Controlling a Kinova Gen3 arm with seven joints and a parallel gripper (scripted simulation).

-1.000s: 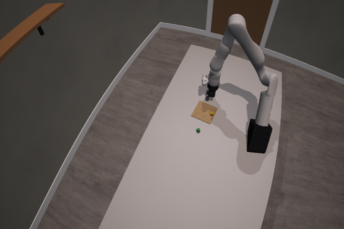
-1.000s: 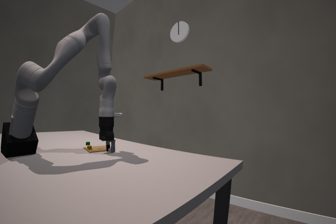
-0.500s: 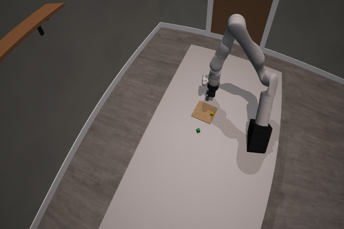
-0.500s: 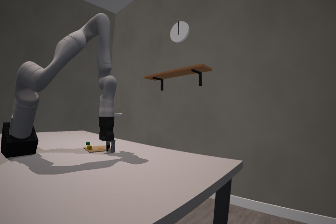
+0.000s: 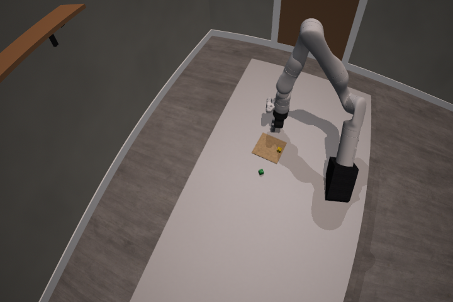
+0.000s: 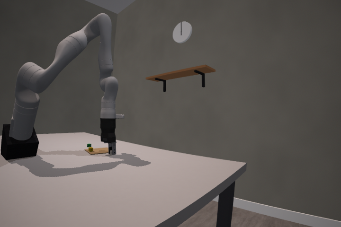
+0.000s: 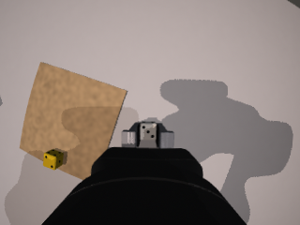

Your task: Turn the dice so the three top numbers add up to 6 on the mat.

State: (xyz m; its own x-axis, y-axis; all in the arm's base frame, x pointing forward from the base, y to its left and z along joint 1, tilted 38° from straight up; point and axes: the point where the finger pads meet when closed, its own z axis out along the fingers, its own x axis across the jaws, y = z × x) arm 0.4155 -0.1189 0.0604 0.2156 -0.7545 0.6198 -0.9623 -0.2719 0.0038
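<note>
Right now my hand is 10 mm above the white die. The rest, counted from my hand: green die: 270 mm to the left, 20 mm behind, 10 mm below; then yellow die: 120 mm to the left, 70 mm behind, 10 mm below; then tan mat: 120 mm to the left, 20 mm below, 20 mm behind.
</note>
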